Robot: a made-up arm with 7 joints. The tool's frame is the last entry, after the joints. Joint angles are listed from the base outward.
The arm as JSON. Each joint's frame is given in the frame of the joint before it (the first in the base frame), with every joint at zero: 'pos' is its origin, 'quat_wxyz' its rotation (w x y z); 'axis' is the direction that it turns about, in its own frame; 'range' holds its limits. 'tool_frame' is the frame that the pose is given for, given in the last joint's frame.
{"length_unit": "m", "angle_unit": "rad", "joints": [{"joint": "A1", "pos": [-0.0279, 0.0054, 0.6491], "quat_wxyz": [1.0, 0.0, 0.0, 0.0], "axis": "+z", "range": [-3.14, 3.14]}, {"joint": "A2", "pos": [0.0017, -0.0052, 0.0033], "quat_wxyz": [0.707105, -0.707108, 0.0, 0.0], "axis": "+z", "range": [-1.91, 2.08]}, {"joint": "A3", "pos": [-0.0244, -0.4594, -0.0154], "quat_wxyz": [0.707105, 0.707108, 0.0, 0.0], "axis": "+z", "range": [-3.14, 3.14]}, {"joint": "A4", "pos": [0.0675, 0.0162, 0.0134], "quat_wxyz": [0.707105, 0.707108, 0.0, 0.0], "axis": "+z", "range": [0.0, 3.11]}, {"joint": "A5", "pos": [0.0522, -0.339, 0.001], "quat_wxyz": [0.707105, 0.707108, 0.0, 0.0], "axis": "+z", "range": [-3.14, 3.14]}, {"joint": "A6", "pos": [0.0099, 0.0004, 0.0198], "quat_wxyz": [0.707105, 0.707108, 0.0, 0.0], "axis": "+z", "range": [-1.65, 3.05]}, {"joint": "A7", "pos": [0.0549, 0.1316, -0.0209], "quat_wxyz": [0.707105, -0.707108, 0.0, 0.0], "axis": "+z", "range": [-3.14, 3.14]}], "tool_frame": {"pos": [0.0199, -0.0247, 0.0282], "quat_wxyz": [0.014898, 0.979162, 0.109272, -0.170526]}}
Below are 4 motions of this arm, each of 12 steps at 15 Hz.
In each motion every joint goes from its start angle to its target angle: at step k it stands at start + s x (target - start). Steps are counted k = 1, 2, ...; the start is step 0. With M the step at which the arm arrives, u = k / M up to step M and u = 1 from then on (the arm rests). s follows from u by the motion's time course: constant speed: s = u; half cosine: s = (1 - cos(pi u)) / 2; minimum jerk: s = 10 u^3 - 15 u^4 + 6 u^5.
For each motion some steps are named. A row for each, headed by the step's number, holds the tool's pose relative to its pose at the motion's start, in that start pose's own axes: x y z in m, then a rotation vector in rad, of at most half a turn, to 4 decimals.
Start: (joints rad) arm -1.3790 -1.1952 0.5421 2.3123 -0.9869 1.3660 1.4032
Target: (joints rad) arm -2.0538 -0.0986 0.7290 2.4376 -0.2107 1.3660 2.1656
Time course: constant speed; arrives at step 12
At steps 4, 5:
4: -0.3364 -0.0151 -0.1329 -0.3424 0.2264 0.0466
5: -0.4098 -0.0447 -0.1718 -0.4571 0.2564 0.0466

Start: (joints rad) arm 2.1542 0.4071 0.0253 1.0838 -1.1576 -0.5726 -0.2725
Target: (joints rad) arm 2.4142 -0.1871 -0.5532 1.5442 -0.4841 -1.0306 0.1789
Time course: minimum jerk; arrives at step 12
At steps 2, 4, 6, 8, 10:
2: 0.0122 -0.0187 0.0068 -0.0505 -0.0184 0.0010
4: 0.0808 -0.1048 0.0536 -0.2921 -0.1370 0.0111
6: 0.2163 -0.2139 0.1824 -0.6568 -0.4279 0.0469
8: 0.3501 -0.2600 0.3674 -0.9547 -0.8128 0.1098
10: 0.4150 -0.2526 0.4973 -1.0948 -1.0767 0.1650

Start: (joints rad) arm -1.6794 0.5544 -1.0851 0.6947 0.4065 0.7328 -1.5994
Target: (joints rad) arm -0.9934 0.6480 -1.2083 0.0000 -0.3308 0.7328 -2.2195
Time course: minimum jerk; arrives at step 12
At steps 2, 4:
2: -0.0046 0.0118 -0.0042 0.0264 0.0343 0.0469
4: -0.0316 0.0667 -0.0189 0.1636 0.1999 0.2742

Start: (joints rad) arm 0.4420 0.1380 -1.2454 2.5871 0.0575 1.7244 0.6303
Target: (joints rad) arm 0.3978 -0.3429 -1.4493 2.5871 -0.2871 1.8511 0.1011
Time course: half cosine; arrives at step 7
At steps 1, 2, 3, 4, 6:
1: 0.0169 -0.0182 0.0011 -0.0060 -0.0100 0.0009
2: 0.0613 -0.0720 0.0037 -0.0260 -0.0338 0.0030
3: 0.1173 -0.1556 0.0057 -0.0616 -0.0570 0.0050
4: 0.1672 -0.2554 0.0056 -0.1075 -0.0658 0.0057
6: 0.2166 -0.4172 0.0009 -0.1820 -0.0431 0.0037

